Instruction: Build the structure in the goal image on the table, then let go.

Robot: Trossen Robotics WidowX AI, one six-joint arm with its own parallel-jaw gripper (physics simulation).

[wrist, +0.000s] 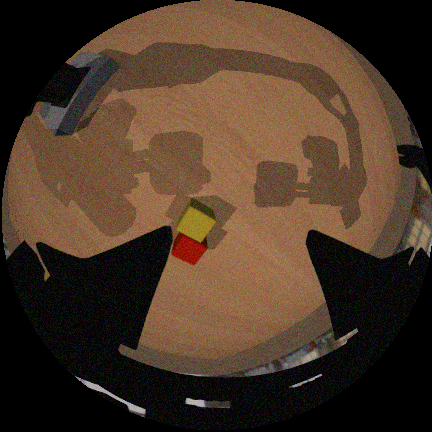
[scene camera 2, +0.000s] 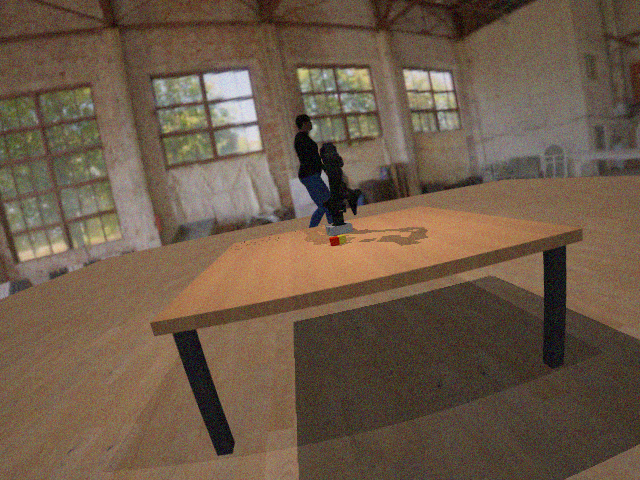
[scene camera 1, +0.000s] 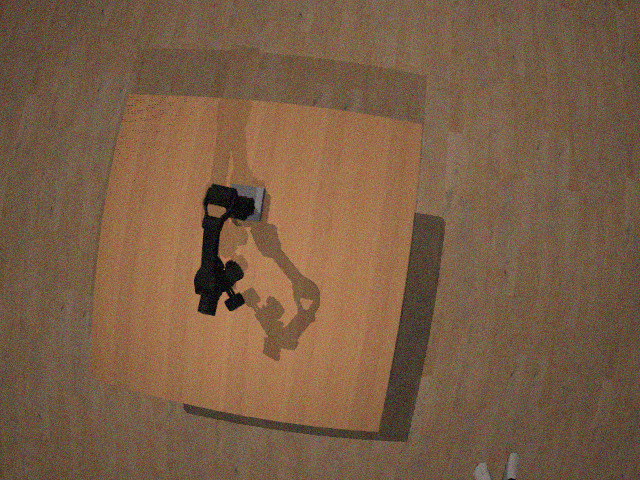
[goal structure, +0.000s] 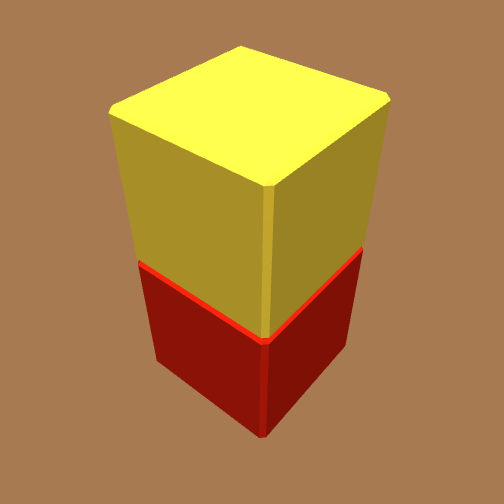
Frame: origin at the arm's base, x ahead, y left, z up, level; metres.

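Where they show: gripper, fingertip midpoint: (wrist: 243, 235) (scene camera 2: 347, 217); arm's base at its link origin: (wrist: 68, 86) (scene camera 2: 338, 224) (scene camera 1: 245, 206).
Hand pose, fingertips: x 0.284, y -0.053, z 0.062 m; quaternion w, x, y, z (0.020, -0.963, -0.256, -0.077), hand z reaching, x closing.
Each offset is from my fingertips to the top centre of the thing. Level surfaces: height alone.
A red cube @(0.003 m back, 0.075 m right, 0.072 m down) (scene camera 2: 333, 240) (wrist: 189, 249) and a yellow cube @(0.012 m back, 0.040 m right, 0.072 m down) (scene camera 2: 342, 239) (wrist: 197, 224) sit side by side on the table, touching or nearly so, in scene camera 2 and the wrist view. They do not show in scene camera 1, where the black arm (scene camera 1: 210, 248) reaches over the table. My gripper (wrist: 243, 235) is open and empty, above the table. In the wrist view the cubes lie below the fingers, closer to the left finger, with the red cube beside its inner edge.
The grey base block (scene camera 1: 256, 204) (scene camera 2: 339, 228) (wrist: 75, 110) carries the arm on the wooden table @(0.105 m down) (scene camera 1: 336, 258) (scene camera 2: 289, 268). Arm shadows fall across the table top around the cubes. A person (scene camera 2: 308, 160) in a black top and blue trousers stands beyond the table.
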